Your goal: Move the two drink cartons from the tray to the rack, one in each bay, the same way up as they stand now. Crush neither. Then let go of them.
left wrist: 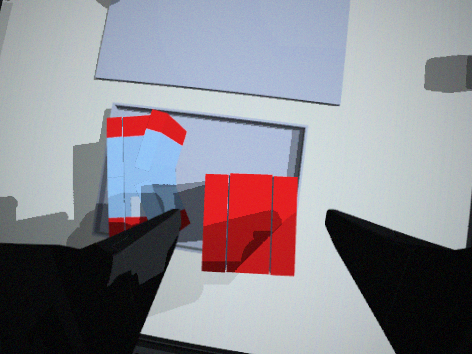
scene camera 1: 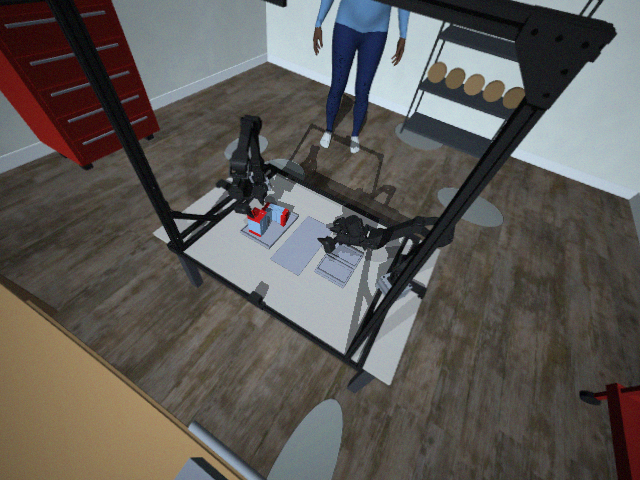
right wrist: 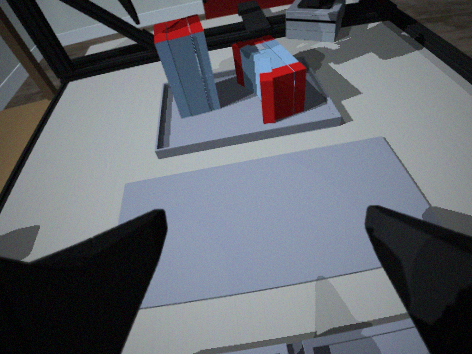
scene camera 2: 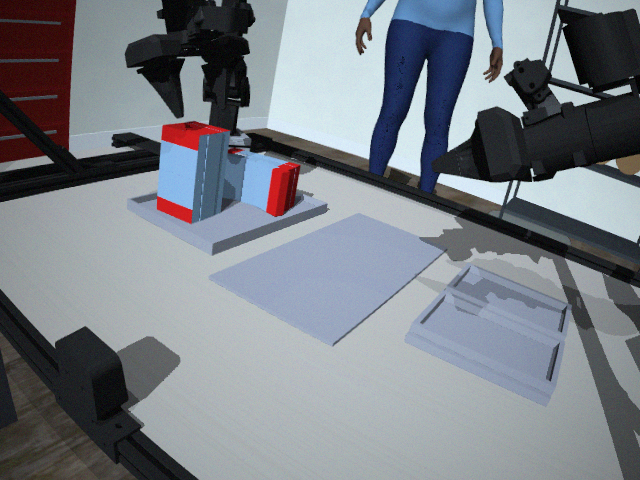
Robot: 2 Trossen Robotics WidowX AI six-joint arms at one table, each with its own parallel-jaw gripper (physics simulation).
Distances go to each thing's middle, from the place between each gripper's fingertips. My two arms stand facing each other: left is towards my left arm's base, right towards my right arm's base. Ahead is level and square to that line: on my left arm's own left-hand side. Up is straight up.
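My left hand is 140 mm above the grey tray (scene camera 2: pixel 238 223) and 70 mm short of it. As for the flat grey mat (scene camera 2: pixel 326 283), it's 150 mm below my left hand, 110 mm ahead of it and 200 mm to the right of it.
With my right gripper, I'm 16 cm above the flat grey mat, 10 cm to the right of it and 1 cm past it. And the grey tray is 15 cm below my right hand, 30 cm to the left of it and 5 cm behind it. Going by its middle, the grey tray is nearer to my left hand than to my right gripper.
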